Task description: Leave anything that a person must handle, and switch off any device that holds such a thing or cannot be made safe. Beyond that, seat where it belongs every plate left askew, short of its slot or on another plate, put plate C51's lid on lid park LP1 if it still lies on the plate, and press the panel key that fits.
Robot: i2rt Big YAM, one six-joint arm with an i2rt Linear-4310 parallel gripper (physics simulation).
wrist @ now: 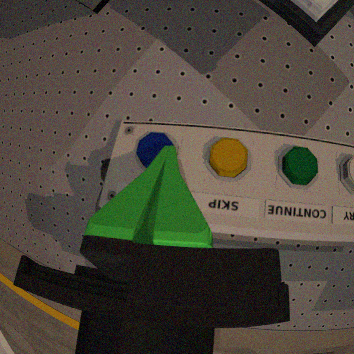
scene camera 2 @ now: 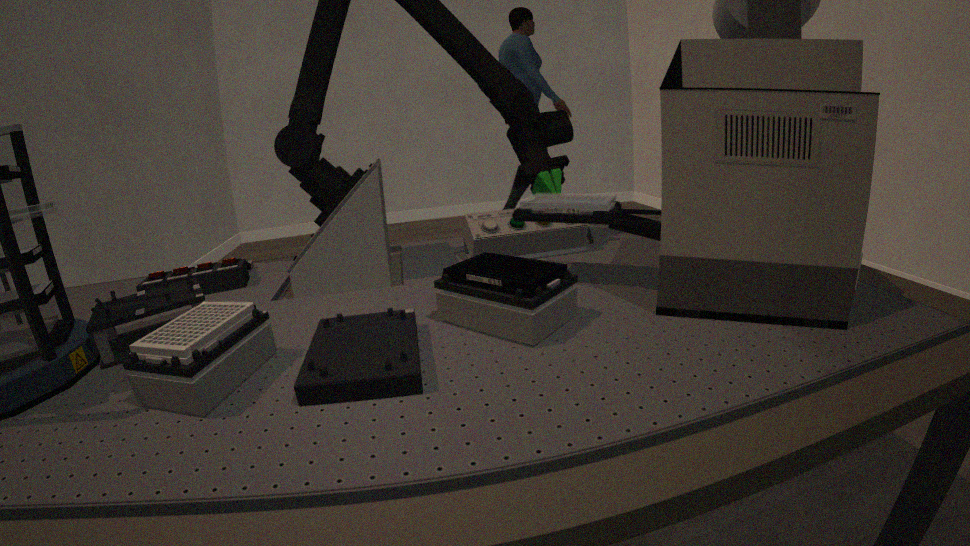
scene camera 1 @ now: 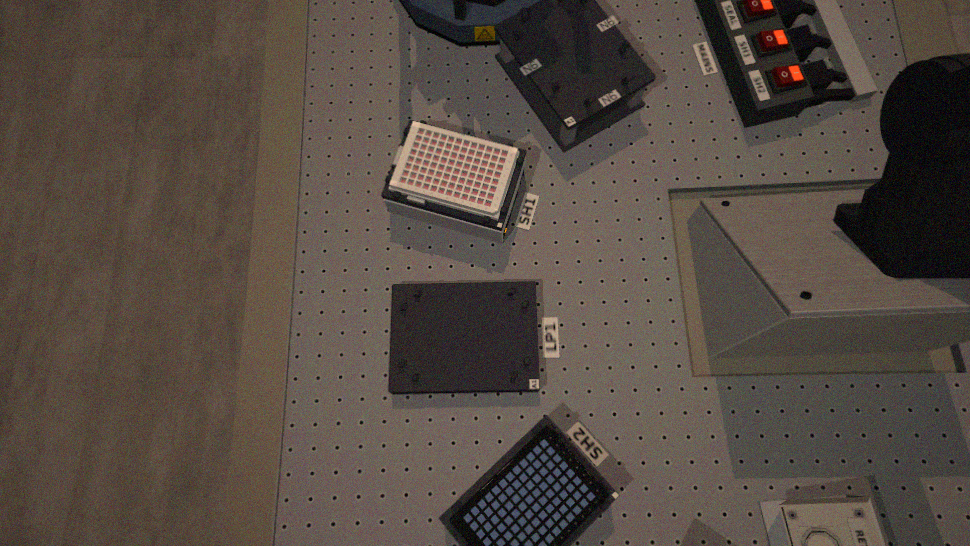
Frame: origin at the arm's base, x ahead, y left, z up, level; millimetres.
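Where they show: gripper, fingertip midpoint: (wrist: 169,152); arm's base, origin of the base link: (scene camera 2: 343,199) (scene camera 1: 909,244).
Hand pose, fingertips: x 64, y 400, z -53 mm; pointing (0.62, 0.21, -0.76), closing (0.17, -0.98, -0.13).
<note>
Each offset is from my fingertips to the centre of the thing. "spot": to the spot under its first point.
My gripper (scene camera 2: 547,187) (wrist: 169,152) is shut and empty, its green tips over the lower right part of the blue key @(spot: 6 mm down, 0 mm ahead, 17 mm left) (wrist: 148,146); whether they touch is unclear. The key's label is hidden. The panel @(34 mm down, 15 mm back, 64 mm right) (wrist: 192,136) (scene camera 2: 536,244) also has a yellow SKIP key @(12 mm down, 4 mm ahead, 37 mm right) (wrist: 228,157), a green CONTINUE key @(12 mm down, 10 mm ahead, 86 mm right) (wrist: 300,165) and a white key @(spot: 7 mm down, 20 mm ahead, 127 mm right) (wrist: 351,167). A white plate @(13 mm down, 363 mm ahead, 508 mm right) (scene camera 1: 454,166) (scene camera 2: 196,327) lies on shaker SH1; its exact seating is unclear. A black plate with blue wells @(13 mm down, 277 mm ahead, 156 mm right) (scene camera 1: 536,498) (scene camera 2: 505,269) lies on shaker SH2. Lid park LP1 @(59 mm down, 348 mm ahead, 327 mm right) (scene camera 1: 464,335) (scene camera 2: 366,349) bears no lid.
Mains switches @(49 mm down, 32 mm back, 717 mm right) (scene camera 1: 771,39) (scene camera 2: 179,270) glow orange in scene camera 1. Nest N6 @(38 mm down, 228 mm ahead, 664 mm right) (scene camera 1: 583,74) stands beside the blue-based rack @(spot: 33 mm up, 331 mm ahead, 749 mm right) (scene camera 2: 39,298). A large beige device @(spot: 63 mm up, 384 mm ahead, 127 mm left) (scene camera 2: 760,210) has a dark arm under a pale plate @(48 mm up, 157 mm ahead, 34 mm right) (scene camera 2: 570,201). A person (scene camera 2: 521,59) stands behind my arm.
</note>
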